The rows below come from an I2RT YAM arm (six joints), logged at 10 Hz.
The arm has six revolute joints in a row. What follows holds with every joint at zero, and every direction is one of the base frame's. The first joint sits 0.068 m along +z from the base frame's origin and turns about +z. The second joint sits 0.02 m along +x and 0.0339 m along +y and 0.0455 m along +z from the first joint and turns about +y. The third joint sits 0.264 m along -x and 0.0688 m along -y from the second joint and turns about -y. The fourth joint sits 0.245 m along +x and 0.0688 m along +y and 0.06 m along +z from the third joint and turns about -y. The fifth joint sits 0.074 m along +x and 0.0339 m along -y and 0.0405 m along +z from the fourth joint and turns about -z. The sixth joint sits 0.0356 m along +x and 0.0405 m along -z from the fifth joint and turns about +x. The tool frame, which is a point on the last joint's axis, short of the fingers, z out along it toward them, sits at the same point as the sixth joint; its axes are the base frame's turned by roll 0, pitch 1.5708 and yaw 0 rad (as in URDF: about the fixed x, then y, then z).
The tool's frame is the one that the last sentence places.
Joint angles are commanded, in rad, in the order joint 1, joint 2, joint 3, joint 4, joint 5, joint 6. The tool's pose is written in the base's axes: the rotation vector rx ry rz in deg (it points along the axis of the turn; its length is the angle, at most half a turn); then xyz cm. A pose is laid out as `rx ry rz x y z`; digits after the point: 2 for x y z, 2 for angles.
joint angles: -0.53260, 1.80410, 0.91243, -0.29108, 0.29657, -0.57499
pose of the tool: 1.35 165.79 -38.18 27.25 -17.27 11.74
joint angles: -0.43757, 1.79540, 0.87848, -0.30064, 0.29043, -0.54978
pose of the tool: -4.99 166.36 -35.50 27.91 -14.18 11.15
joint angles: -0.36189, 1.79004, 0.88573, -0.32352, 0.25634, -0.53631
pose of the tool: -10.75 165.42 -31.70 28.91 -11.91 11.36
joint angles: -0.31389, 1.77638, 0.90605, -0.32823, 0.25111, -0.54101
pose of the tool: -14.68 163.00 -31.56 29.89 -10.63 12.22
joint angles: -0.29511, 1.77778, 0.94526, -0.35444, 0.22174, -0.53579
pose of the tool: -16.01 161.70 -29.29 30.79 -10.18 13.02
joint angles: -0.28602, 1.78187, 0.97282, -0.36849, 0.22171, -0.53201
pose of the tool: -16.29 161.02 -29.34 31.39 -10.05 13.53
